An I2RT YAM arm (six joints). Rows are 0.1 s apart.
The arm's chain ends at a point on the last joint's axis. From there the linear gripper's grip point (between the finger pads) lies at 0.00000 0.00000 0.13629 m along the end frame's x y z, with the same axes.
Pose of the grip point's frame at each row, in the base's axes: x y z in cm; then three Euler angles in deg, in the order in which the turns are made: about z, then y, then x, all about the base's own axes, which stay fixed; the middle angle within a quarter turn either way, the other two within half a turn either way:
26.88 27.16 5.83 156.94 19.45 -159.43
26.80 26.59 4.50 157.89 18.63 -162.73
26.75 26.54 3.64 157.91 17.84 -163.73
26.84 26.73 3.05 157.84 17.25 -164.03
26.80 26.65 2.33 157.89 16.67 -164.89
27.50 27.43 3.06 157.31 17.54 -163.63
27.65 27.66 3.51 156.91 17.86 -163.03
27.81 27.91 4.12 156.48 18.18 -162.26
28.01 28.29 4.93 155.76 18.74 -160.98
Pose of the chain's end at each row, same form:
22.34 22.64 17.86 156.94 19.45 -159.43
22.45 22.76 16.83 157.89 18.63 -162.73
22.57 22.91 16.09 157.91 17.84 -163.73
22.80 23.15 15.56 157.84 17.25 -164.03
22.89 23.25 14.93 157.89 16.67 -164.89
23.39 23.77 15.53 157.31 17.54 -163.63
23.47 23.87 15.92 156.91 17.86 -163.03
23.56 23.96 16.45 156.48 18.18 -162.26
23.63 24.08 17.13 155.76 18.74 -160.98

